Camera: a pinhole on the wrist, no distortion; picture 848 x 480 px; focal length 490.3 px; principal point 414.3 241.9 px. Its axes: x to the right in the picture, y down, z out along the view. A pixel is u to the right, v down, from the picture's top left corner.
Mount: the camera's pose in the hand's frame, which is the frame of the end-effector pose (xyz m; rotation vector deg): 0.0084 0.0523 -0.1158 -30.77 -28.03 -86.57
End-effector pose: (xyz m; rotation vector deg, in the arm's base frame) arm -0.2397 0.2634 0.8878 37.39 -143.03 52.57
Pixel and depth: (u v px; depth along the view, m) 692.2 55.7 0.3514
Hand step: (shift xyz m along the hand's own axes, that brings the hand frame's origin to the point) -0.1132 0.1100 0.2877
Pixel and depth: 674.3 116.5 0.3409
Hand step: -0.0674 0.1177 0.2669
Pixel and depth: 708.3 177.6 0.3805
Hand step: -0.0286 0.1038 0.3261
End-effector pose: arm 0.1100 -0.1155 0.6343 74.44 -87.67 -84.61
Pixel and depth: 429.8 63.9 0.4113
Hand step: -0.1288 0.2943 0.2222
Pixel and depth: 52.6 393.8 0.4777
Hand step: 0.1674 0.6211 0.0439
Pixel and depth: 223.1 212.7 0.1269
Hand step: 0.0041 0.1689 -0.0452
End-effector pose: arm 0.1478 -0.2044 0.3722 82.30 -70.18 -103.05
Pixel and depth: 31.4 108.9 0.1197
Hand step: -0.0213 0.1997 -0.0770
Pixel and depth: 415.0 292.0 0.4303
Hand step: 0.0648 0.3135 0.2243
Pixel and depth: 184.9 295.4 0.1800
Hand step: 0.0326 0.2285 -0.0250
